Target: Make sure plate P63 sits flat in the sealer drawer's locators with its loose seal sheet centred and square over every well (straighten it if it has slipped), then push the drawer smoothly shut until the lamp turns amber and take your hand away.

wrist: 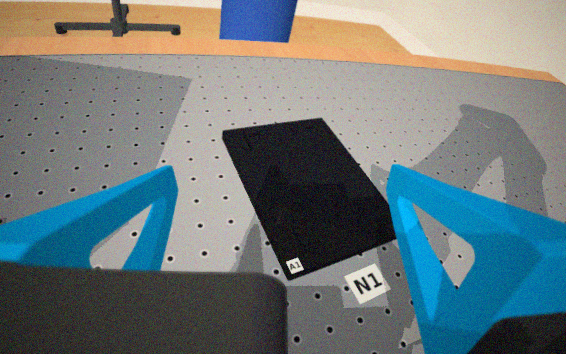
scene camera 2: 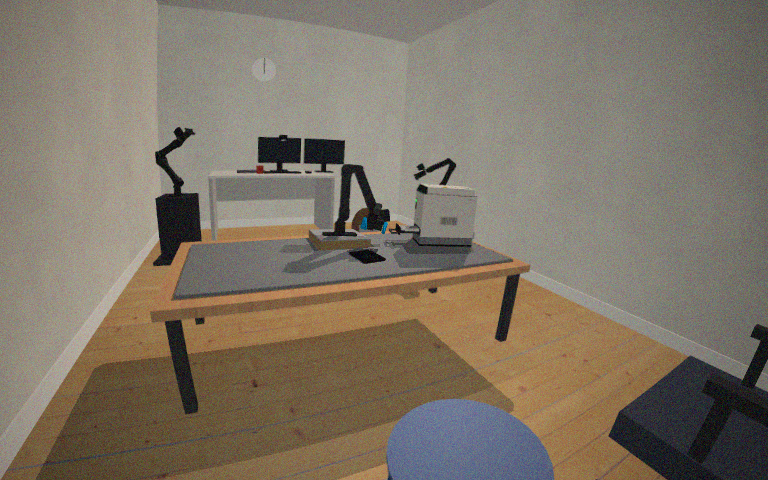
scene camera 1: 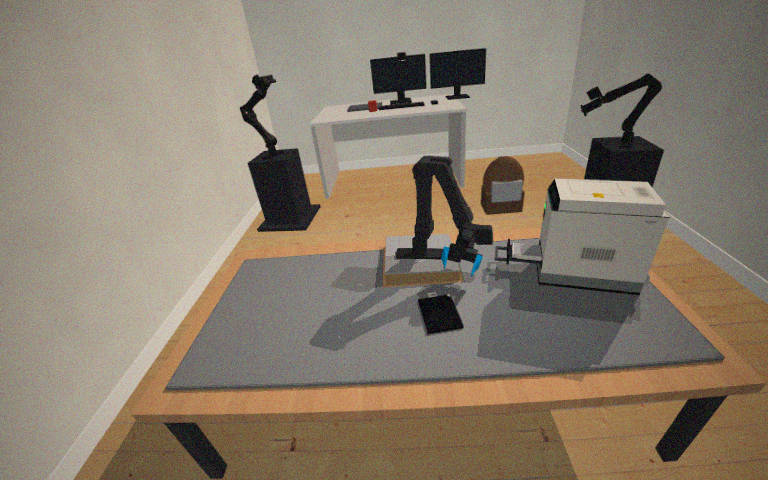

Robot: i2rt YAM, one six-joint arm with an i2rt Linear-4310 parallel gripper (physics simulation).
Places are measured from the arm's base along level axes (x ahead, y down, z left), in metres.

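Pixels of known places: gripper, fingertip midpoint: [wrist: 282, 177] [scene camera 2: 375, 230] [scene camera 1: 458, 272]; arm's base, link origin: [scene camera 2: 339, 234] [scene camera 1: 419, 254].
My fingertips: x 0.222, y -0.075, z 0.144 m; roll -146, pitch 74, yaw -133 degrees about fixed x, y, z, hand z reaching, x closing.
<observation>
Ahead of a thing's pixels: the offset from my fingertips to its middle. "*": to the spot under its first point. Level surfaces: height alone.
The white sealer @(dx -0.123, dy -0.061, dz +0.489 m) [scene camera 1: 600, 237] [scene camera 2: 447, 226] stands at the right of the mat. Its lamp @(dx -0.227, dy -0.134, dz +0.338 m) [scene camera 1: 544, 206] [scene camera 2: 416, 200] glows green. Its drawer @(dx -0.165, dy +0.022, dz +0.284 m) [scene camera 1: 526, 250] sticks out to the left, with a dark upright front @(* dx -0.146, dy +0.015, dz +0.201 m) [scene camera 1: 508, 251] and a handle. Plate P63 and the seal sheet are too small to make out in the scene views and do not show in the wrist view. My gripper [scene camera 1: 459, 270] [scene camera 2: 373, 230] [wrist: 282, 177] is open and empty, its blue fingers wide apart. It hangs above the mat, left of the drawer handle and apart from it.
A black flat block @(dx +0.092, dy +0.107, dz -0.067 m) [scene camera 1: 440, 314] [scene camera 2: 367, 256] [wrist: 310, 195] marked A1 lies on the grey mat @(dy +0.116 m) [scene camera 1: 254, 339] [scene camera 2: 226, 277] [wrist: 75, 125], in front of the arm's base block [scene camera 1: 421, 278]. An N1 label @(* dx -0.012, dy +0.116, dz -0.091 m) [wrist: 367, 283] lies beside it. A blue round object [scene camera 2: 470, 441] [wrist: 257, 20] stands beyond the table.
</observation>
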